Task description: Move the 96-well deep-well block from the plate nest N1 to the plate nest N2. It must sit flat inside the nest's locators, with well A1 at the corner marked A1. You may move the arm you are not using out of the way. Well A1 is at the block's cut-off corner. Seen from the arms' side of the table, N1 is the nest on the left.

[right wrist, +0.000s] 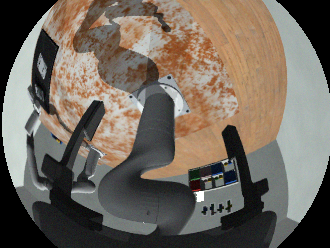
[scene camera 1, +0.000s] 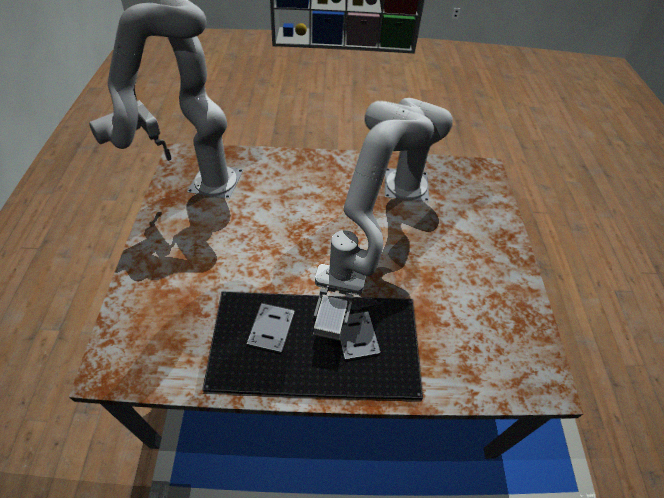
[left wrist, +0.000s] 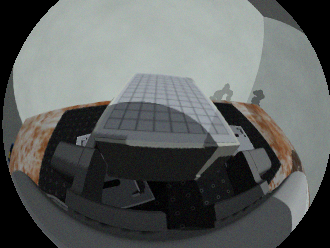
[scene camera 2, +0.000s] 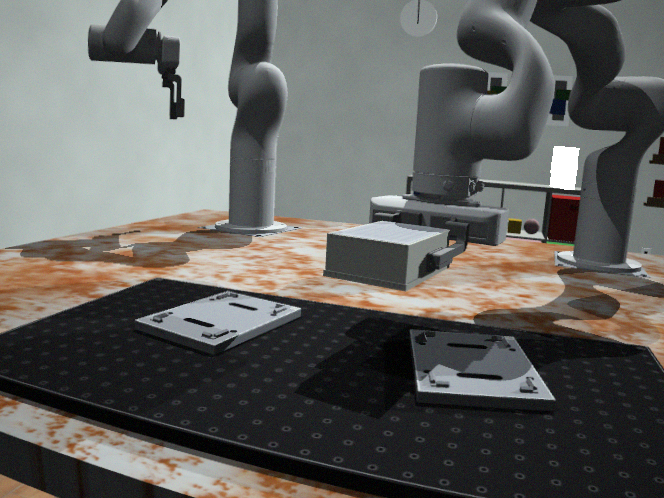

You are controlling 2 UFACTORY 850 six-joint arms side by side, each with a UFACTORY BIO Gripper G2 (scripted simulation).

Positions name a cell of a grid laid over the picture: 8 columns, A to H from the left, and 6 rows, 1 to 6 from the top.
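Observation:
My left gripper (scene camera 2: E4) is in sight, and scene camera 1 shows me that gripper (scene camera 1: D4) too. I also see my right gripper (scene camera 2: C2). As for the things, there is a white deep-well block (scene camera 1: D4), and there is a nest N1 (scene camera 2: F5). I find the nest N1 (scene camera 1: E5) in scene camera 1 as well, and the left wrist view gives me the same nest N1 (left wrist: C5).

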